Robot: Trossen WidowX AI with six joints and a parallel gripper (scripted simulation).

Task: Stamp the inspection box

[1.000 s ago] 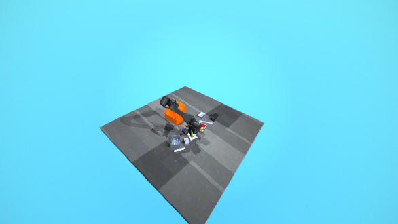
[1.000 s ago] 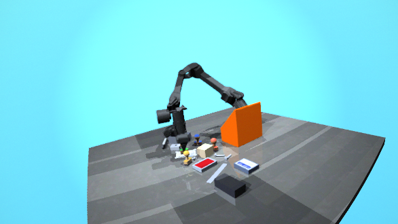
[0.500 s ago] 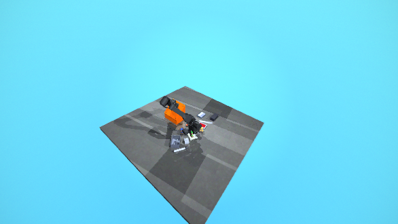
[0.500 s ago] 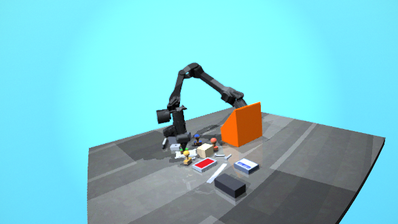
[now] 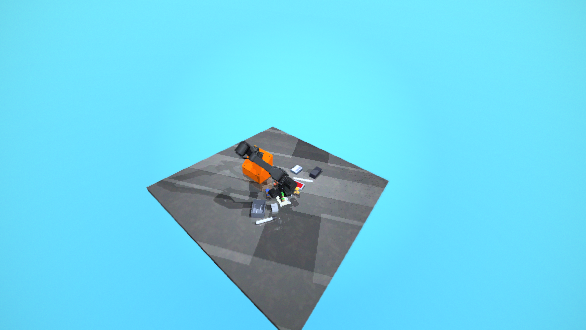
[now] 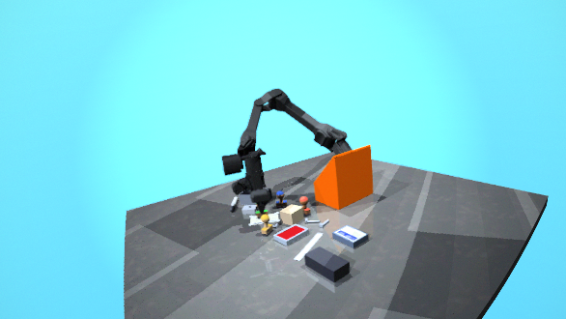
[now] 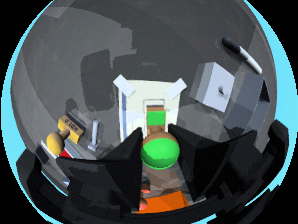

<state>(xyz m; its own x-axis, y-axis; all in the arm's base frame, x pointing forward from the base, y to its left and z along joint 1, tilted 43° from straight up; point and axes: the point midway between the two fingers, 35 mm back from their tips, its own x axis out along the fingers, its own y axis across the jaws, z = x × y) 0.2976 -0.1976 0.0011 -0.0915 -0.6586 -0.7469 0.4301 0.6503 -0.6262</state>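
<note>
Right now the white card is 30 mm below my gripper tip and 10 mm to the left of it. The rest, counted from my gripper tip: green-knobbed PASS stamp right at my gripper tip; then tan block 100 mm to the left, 60 mm behind; then yellow-brown knobbed stamp 110 mm to the left, 50 mm ahead, 10 mm below.
</note>
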